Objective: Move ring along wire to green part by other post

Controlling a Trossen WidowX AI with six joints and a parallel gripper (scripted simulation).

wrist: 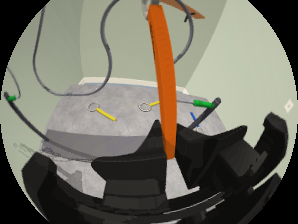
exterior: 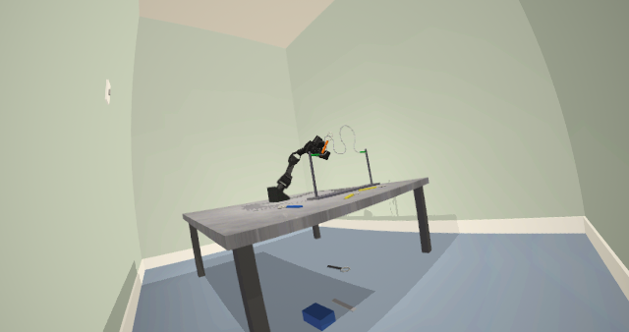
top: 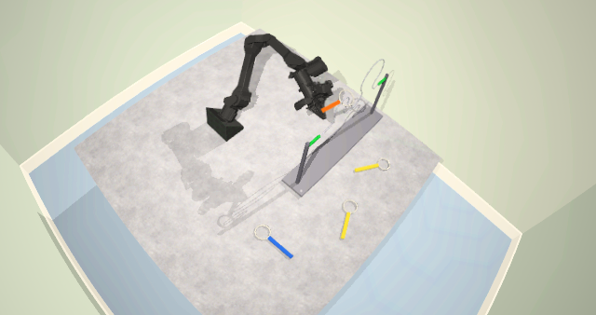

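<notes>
Now: the orange-handled ring 9 cm above my gripper tip, 3 cm to the left of it and 2 cm ahead of it. From my gripper tip the other things lie so: blue-handled ring: 42 cm to the right, 26 cm below, 8 cm ahead; blue box: 74 cm below, 51 cm to the right, 26 cm ahead.
</notes>
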